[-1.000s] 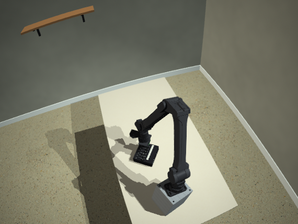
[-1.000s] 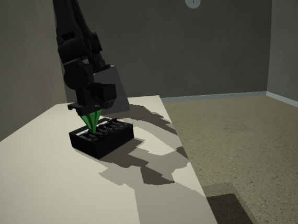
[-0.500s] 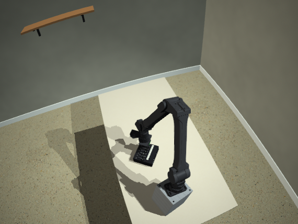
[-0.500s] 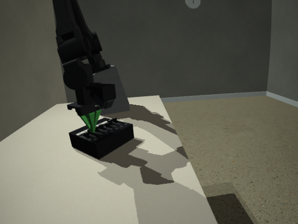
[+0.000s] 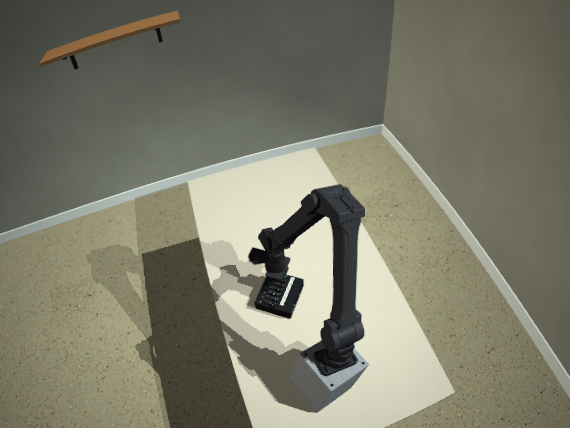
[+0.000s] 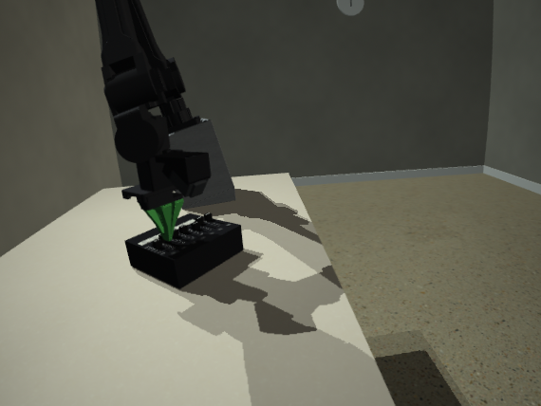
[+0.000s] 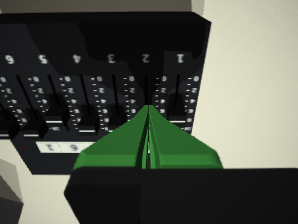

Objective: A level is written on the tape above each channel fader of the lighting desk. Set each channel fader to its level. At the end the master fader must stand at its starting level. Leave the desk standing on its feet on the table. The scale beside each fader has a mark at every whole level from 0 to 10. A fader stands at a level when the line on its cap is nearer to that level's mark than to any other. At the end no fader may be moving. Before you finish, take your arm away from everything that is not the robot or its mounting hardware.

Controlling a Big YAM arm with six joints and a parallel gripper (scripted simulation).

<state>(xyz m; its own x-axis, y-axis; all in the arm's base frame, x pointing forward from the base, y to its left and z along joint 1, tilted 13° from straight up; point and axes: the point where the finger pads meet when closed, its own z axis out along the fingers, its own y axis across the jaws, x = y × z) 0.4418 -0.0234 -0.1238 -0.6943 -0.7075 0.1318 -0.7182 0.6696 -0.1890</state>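
My gripper is now 10 mm to the left of the channel 2 fader and 10 mm past it. From my hand the other things lie so: master fader cap (90 mm behind, 70 mm to the left); then channel 1 fader cap (20 mm to the right, 10 mm ahead).
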